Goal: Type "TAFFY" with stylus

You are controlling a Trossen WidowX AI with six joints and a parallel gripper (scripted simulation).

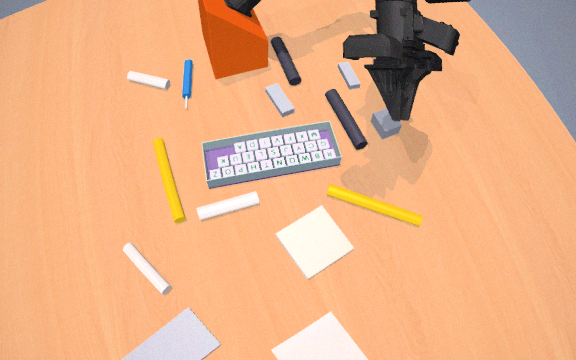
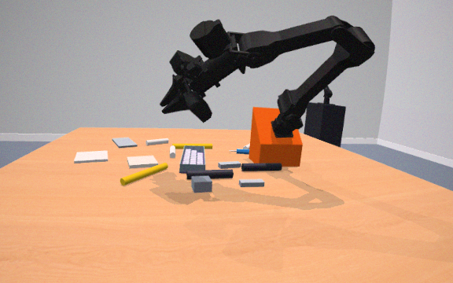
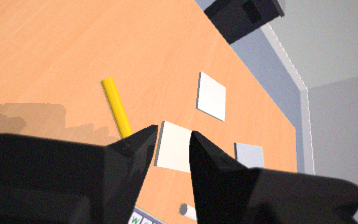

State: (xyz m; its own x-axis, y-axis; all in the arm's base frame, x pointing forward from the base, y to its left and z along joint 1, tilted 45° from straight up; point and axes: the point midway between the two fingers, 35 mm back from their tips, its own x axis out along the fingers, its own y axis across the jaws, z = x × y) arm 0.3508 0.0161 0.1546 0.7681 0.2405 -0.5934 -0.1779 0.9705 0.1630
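The stylus lies 28 cm behind my gripper tip, 24 cm to the right of it and 17 cm below it.
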